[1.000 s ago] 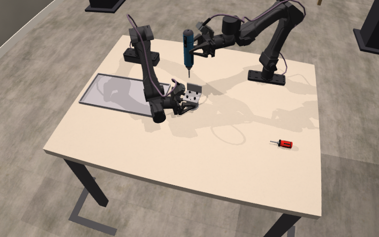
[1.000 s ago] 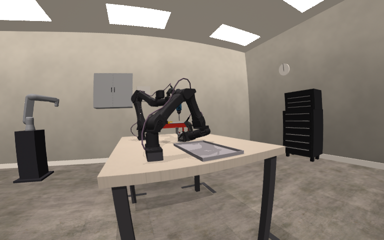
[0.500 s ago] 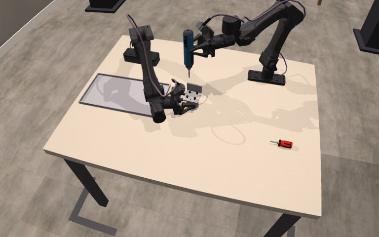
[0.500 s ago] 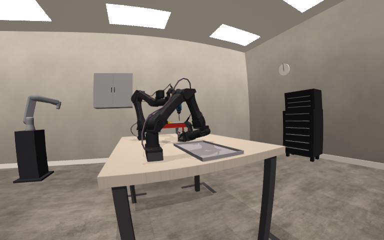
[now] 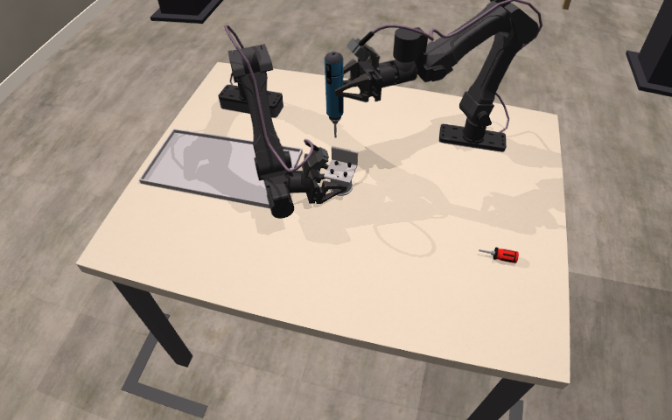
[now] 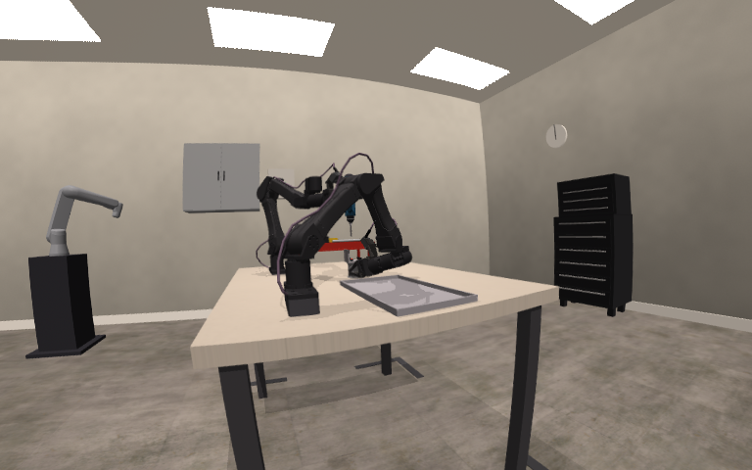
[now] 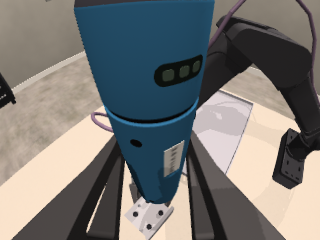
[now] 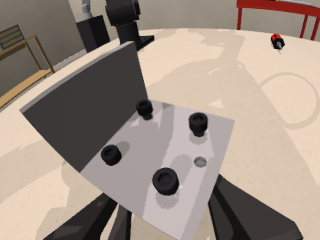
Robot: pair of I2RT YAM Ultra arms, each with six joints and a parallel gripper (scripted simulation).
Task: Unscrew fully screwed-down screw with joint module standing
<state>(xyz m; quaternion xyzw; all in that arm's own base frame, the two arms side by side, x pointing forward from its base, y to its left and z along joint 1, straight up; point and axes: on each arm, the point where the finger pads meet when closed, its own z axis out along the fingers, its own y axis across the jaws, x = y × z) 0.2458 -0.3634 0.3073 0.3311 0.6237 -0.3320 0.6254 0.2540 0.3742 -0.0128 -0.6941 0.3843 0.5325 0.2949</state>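
Right now the grey L-shaped bracket is 5 cm above my right hand. Also, from my right hand: shallow grey tray 35 cm to the right, 2 cm below; then small red-handled screwdriver 14 cm ahead, 43 cm to the left, 1 cm below.
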